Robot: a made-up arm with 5 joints. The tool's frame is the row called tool.
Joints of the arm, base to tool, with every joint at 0 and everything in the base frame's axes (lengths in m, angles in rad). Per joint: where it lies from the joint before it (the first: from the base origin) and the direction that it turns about. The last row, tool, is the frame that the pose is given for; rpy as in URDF.
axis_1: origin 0.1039 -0.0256 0.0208 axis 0 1 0
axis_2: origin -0.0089 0.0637 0.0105 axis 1 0 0
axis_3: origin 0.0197 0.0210 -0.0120 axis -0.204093 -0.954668 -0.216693
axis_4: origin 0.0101 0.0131 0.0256 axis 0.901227 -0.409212 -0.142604
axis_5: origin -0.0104 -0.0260 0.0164 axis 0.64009 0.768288 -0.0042
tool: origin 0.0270 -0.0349 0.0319 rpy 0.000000 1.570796 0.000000
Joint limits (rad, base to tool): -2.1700..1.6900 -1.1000..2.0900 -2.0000..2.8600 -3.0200..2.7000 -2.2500..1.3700
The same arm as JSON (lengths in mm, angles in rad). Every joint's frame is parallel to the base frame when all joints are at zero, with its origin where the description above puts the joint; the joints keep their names.
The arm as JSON. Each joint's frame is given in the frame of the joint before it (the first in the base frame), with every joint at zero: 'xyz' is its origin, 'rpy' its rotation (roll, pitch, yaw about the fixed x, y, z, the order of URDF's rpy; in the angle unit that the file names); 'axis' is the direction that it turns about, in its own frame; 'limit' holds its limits. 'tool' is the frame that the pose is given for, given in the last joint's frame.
{"units": {"length": "mm", "angle": "rad"}, "joints": [
  {"name": "axis_1", "type": "revolute", "origin": {"xyz": [103.9, -25.6, 20.8], "rpy": [0.0, 0.0, 0.0]}, "axis": [0.0, 1.0, 0.0], "limit": {"lower": -2.17, "upper": 1.69}},
  {"name": "axis_2", "type": "revolute", "origin": {"xyz": [-8.9, 63.7, 10.5], "rpy": [0.0, 0.0, 0.0]}, "axis": [1.0, 0.0, 0.0], "limit": {"lower": -1.1, "upper": 2.09}},
  {"name": "axis_3", "type": "revolute", "origin": {"xyz": [19.7, 21.0, -12.0], "rpy": [0.0, 0.0, 0.0]}, "axis": [-0.204093, -0.954668, -0.216693], "limit": {"lower": -2.0, "upper": 2.86}},
  {"name": "axis_4", "type": "revolute", "origin": {"xyz": [10.1, 13.1, 25.6], "rpy": [0.0, 0.0, 0.0]}, "axis": [0.901227, -0.409212, -0.142604], "limit": {"lower": -3.02, "upper": 2.7}},
  {"name": "axis_5", "type": "revolute", "origin": {"xyz": [-10.4, -26.0, 16.4], "rpy": [0.0, 0.0, 0.0]}, "axis": [0.64009, 0.768288, -0.0042], "limit": {"lower": -2.25, "upper": 1.37}}
], "tool": {"origin": {"xyz": [27.0, -34.9, 31.9], "rpy": [0.0, 1.5708, 0.0]}}}

